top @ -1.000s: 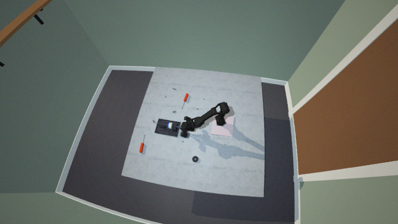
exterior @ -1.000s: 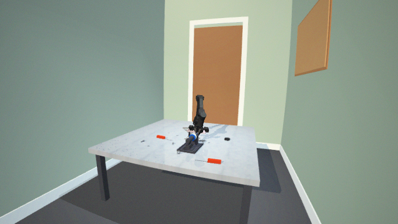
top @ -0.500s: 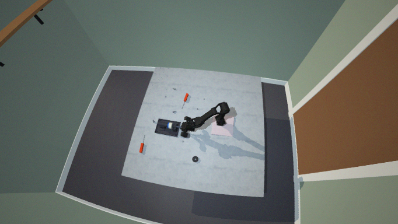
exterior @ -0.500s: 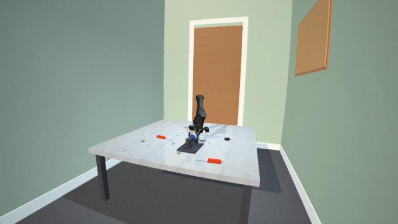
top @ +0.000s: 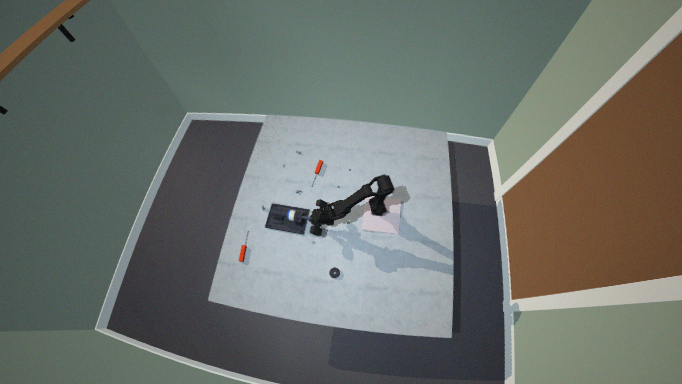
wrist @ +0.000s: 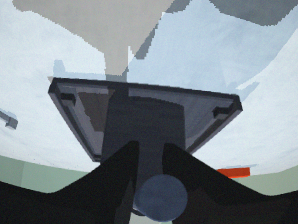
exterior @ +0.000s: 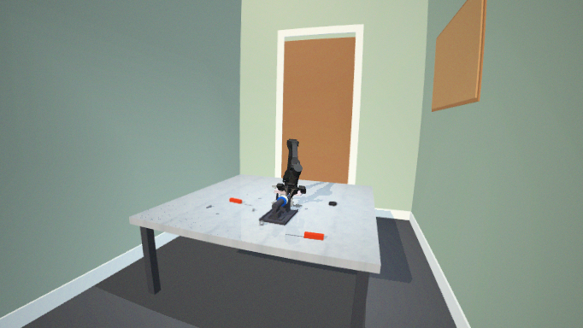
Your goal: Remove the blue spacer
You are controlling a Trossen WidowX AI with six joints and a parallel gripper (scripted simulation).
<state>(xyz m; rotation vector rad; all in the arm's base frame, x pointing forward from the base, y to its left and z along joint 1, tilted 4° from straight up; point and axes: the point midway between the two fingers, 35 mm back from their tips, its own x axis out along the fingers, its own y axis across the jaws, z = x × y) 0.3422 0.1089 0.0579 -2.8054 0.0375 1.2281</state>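
Now: gripper tip 140 mm short of the baseplate, 10 mm to the left of it and 10 mm above it.
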